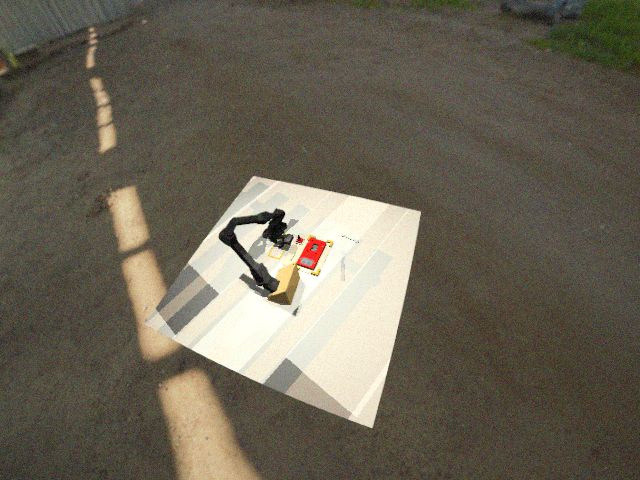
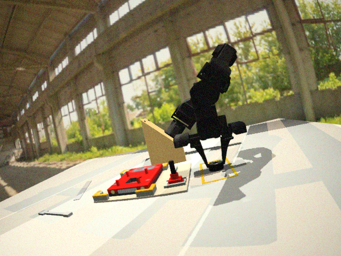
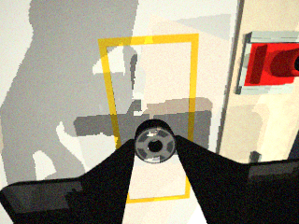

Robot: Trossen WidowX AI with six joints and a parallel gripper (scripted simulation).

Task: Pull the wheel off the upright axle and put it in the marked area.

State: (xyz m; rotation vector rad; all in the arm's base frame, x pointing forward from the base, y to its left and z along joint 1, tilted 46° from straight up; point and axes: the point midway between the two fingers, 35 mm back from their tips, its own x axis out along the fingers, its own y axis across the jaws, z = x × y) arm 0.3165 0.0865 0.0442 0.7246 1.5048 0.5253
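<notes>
The black wheel lies right at my gripper tip.
</notes>
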